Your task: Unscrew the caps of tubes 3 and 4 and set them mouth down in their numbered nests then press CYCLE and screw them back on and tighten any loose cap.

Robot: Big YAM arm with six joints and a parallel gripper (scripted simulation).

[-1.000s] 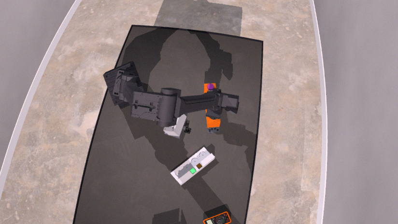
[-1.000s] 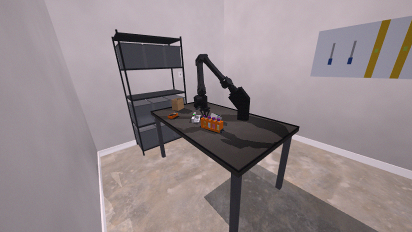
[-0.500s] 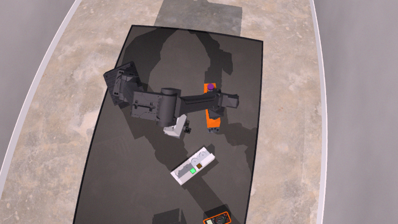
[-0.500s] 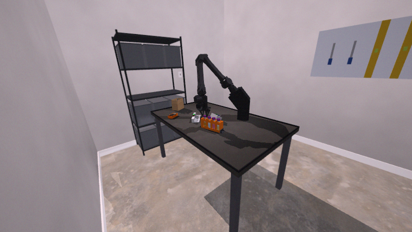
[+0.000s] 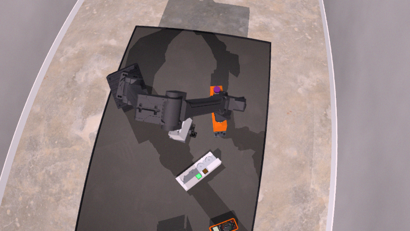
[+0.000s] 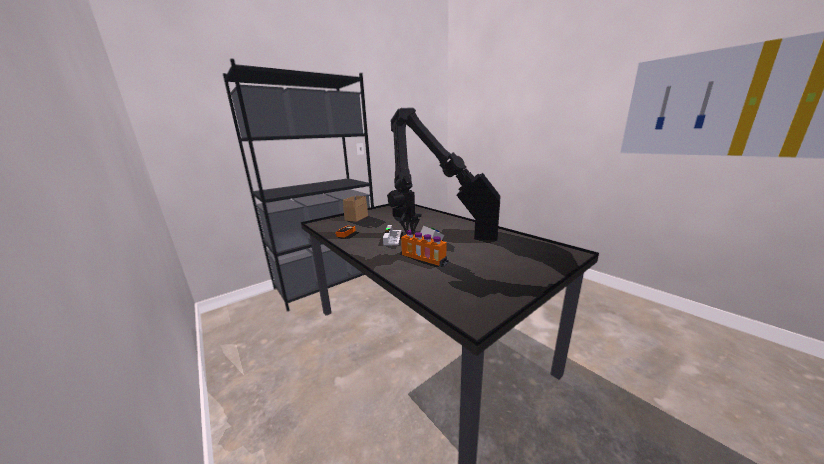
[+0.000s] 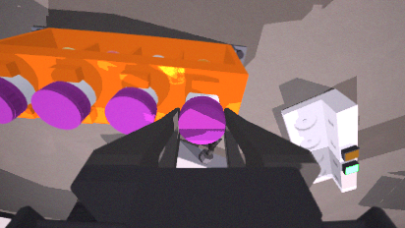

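My hand is right at the cap. Also, from my hand: green key 220 mm behind, 50 mm to the right, 50 mm below; blue key 210 mm behind, 50 mm below; key housing 200 mm behind, 30 mm to the right, 60 mm below.
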